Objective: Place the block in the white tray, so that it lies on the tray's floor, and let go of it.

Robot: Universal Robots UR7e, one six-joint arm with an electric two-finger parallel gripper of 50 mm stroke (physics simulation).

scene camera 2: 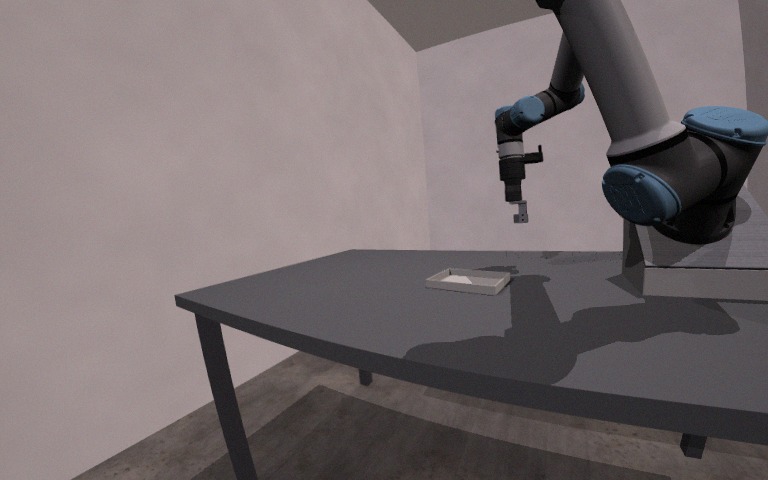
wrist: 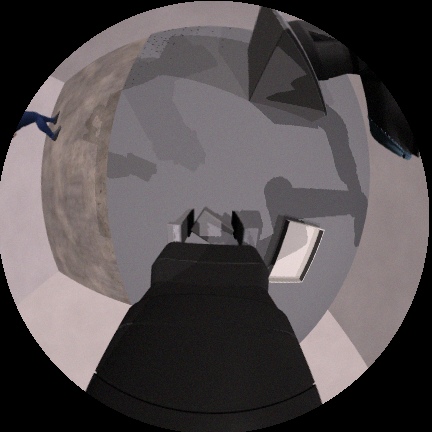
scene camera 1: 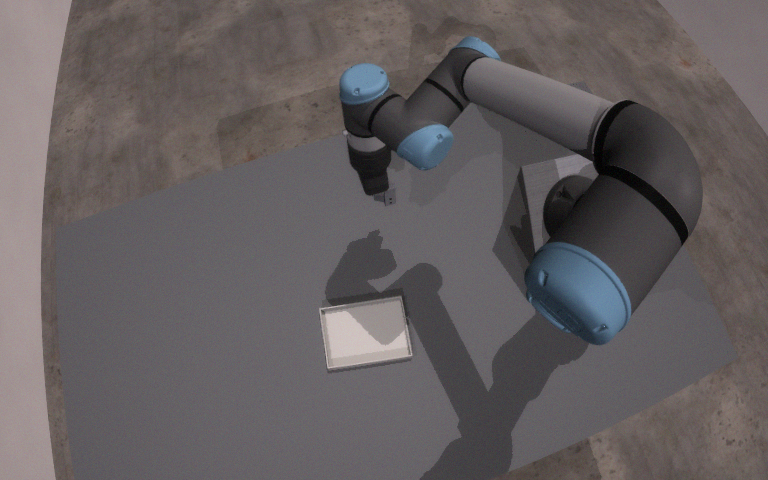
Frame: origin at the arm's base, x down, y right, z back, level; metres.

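Seen in the pictures: gripper, between the fingertips: [scene camera 2: 523, 222] [wrist: 212, 218] [scene camera 1: 386, 192]; arm's base, origin of its link: [scene camera 2: 687, 217] [wrist: 304, 50].
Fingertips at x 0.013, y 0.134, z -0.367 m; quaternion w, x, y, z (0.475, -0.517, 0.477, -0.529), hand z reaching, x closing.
Note:
Pixels of each thing's top centre, then the offset from my fingertips to it. Level surfaces: height alone.
- block, centre of its top: [wrist: 211, 230] dy +0.000, dx -0.025, dz -0.007 m
- white tray, centre of its top: [scene camera 1: 364, 332] [scene camera 2: 469, 276] [wrist: 297, 256] dy -0.238, dx +0.113, dz -0.099 m
- grey table, height of its surface: dx +0.133 m
The block [wrist: 210, 219] is a small grey piece between the two fingers in the wrist view, turned at an angle to them. My gripper [scene camera 1: 384, 197] [scene camera 2: 520, 212] [wrist: 212, 218] is shut on it and points down, high above the table. In the scene views the block is hard to tell from the grey fingers. The white tray [scene camera 1: 342, 339] [scene camera 2: 467, 287] [wrist: 295, 255] is a shallow rectangle with low walls. It lies flat on the table and its floor is bare. The gripper is off to the tray's side, beyond its far long wall in scene camera 1.
The grey table [scene camera 1: 198, 283] [scene camera 2: 339, 305] carries the tray. The robot's pedestal [scene camera 2: 702, 283] [wrist: 285, 75] stands at the right in scene camera 2. Arm shadows fall across the table and part of the tray. A person's legs [wrist: 39, 120] show at the left edge of the wrist view.

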